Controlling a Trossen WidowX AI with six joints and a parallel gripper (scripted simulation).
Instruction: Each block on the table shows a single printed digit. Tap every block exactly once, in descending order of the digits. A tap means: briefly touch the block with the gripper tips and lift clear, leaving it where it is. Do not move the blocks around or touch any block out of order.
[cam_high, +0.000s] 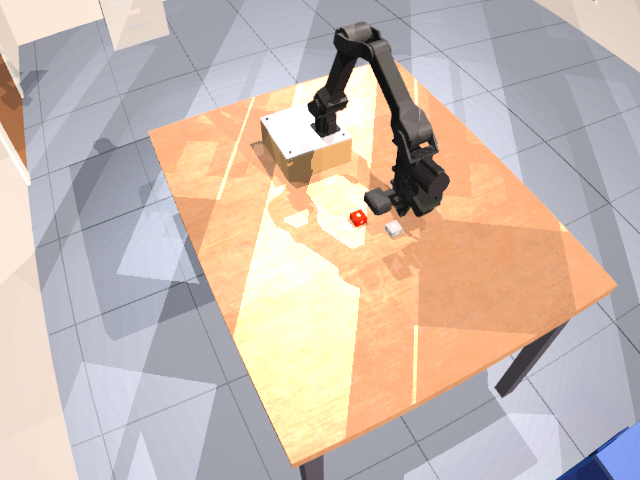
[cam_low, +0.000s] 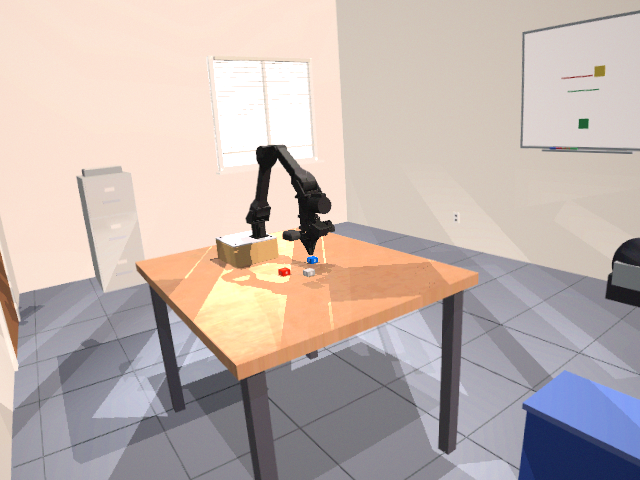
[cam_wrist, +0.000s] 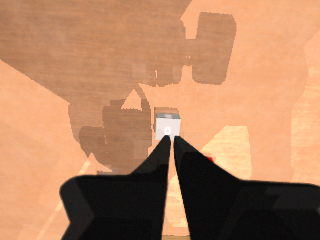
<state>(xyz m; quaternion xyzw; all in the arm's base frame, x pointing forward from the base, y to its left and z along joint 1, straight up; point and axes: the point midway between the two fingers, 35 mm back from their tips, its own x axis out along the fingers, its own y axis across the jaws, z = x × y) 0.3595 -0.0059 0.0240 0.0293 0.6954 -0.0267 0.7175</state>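
The grey-white block is 20 mm behind my gripper tip and 70 mm below it. Also, from my gripper tip: red block (90 mm behind, 60 mm to the right, 70 mm below); then blue block (130 mm behind, 100 mm to the left, 70 mm below).
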